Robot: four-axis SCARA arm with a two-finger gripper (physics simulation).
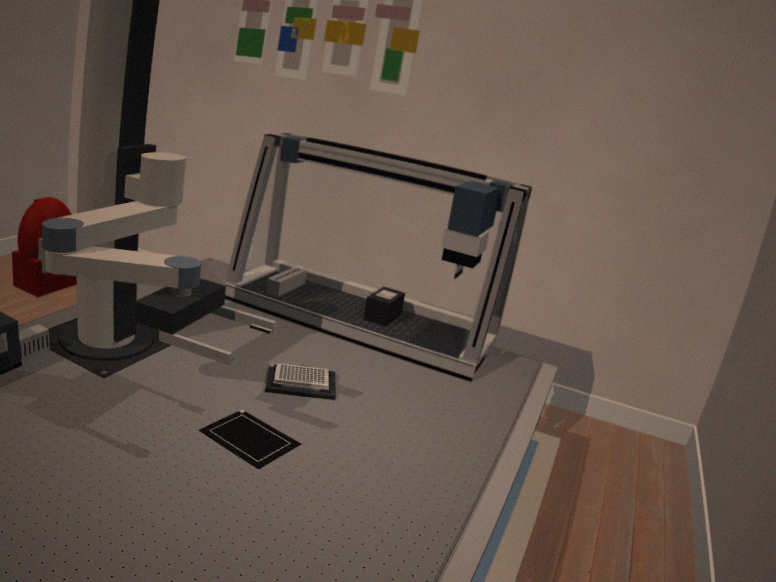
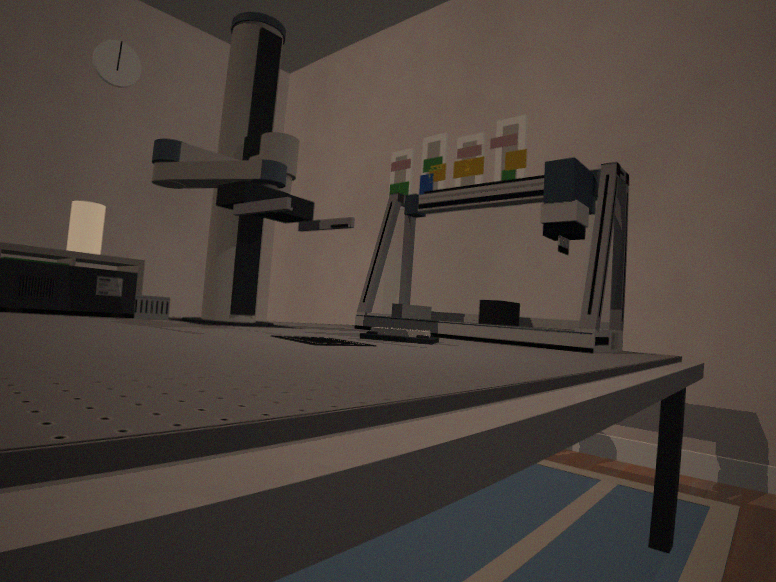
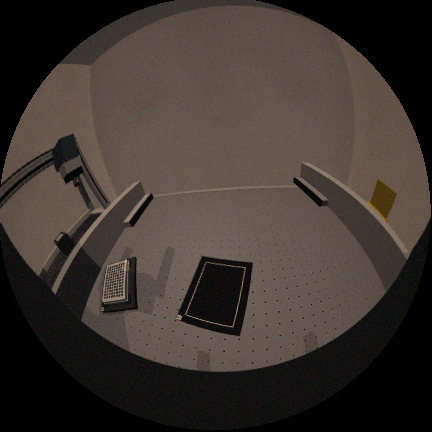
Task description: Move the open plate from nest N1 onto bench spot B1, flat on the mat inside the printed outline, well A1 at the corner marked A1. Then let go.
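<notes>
The open plate, pale with a grid of wells, sits on the dark nest N1. The black mat of bench spot B1 lies beside the nest, its thin printed outline visible. A small pale mark shows at one mat corner; its lettering is too small to read. My gripper is open and empty, its long fingers wide apart. It hangs above the bench, on the arm's side of the nest, clear of plate and mat.
A gantry frame stands behind the nest, with a tool head on its beam. A dark block and a grey block stand on its deck. A red object stands behind the arm.
</notes>
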